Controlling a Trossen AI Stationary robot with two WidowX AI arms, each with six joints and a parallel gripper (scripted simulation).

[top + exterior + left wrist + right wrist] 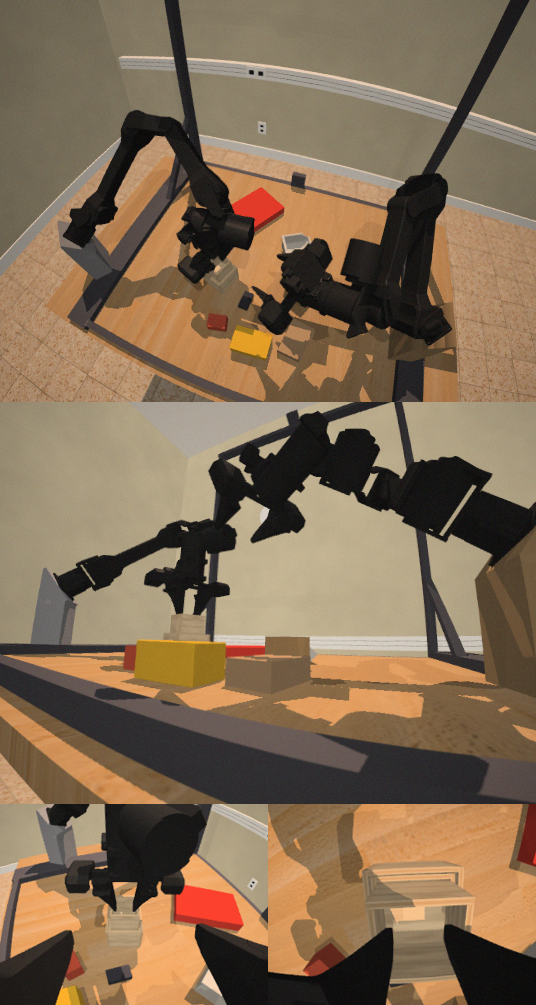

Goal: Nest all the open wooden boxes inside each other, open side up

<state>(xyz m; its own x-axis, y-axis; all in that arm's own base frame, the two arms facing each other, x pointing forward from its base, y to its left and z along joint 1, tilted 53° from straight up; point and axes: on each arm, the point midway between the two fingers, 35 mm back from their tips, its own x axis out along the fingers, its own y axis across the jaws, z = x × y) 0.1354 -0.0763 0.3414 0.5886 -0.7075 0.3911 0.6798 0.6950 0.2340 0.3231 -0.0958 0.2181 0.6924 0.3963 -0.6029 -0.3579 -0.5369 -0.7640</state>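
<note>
The small wooden box is 5 cm below my right hand. Also, from my right hand: small red block 14 cm ahead, 4 cm to the left, 10 cm below; small dark block 5 cm ahead, 9 cm to the left, 11 cm below; grey-white open box 13 cm behind, 21 cm to the left, 9 cm below.
</note>
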